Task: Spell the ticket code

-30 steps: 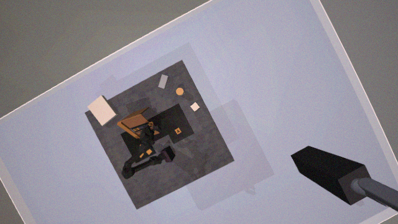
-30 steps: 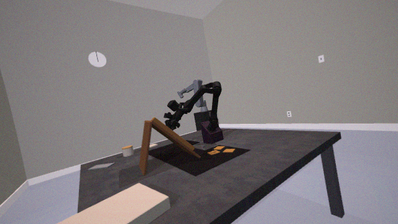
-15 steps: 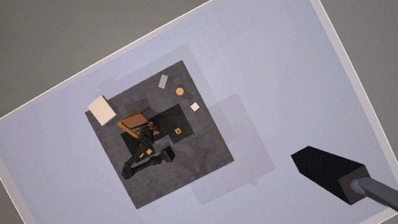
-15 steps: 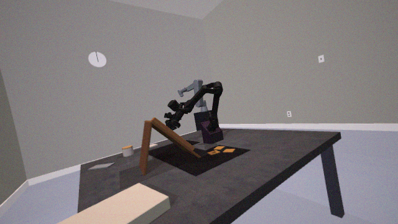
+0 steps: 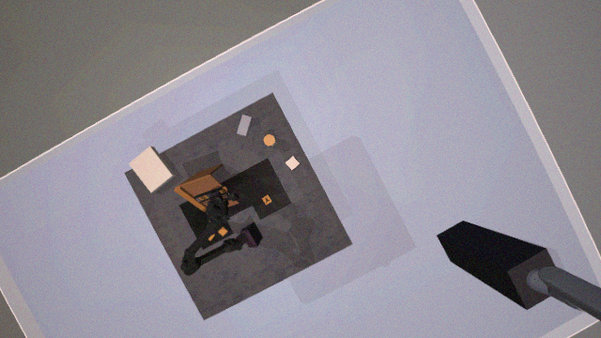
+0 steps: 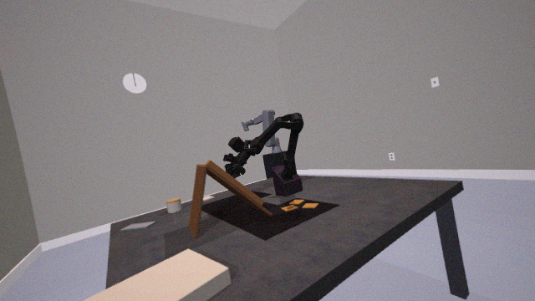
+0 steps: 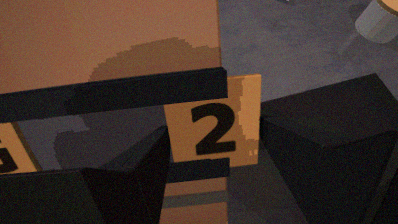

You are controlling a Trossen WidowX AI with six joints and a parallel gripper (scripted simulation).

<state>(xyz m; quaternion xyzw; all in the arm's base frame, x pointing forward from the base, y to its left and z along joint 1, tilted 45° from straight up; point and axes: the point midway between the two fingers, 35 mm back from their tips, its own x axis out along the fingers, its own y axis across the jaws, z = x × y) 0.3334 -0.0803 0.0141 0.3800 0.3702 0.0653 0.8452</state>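
Right now my gripper tip is 110 mm to the right of the white ticket, 80 mm above it and 40 mm past it. Round my gripper tip: letter tile: right at my gripper tip; grey card: 370 mm ahead, 310 mm to the right, 150 mm below; black mat: 150 mm below, 150 mm behind, 50 mm to the left.
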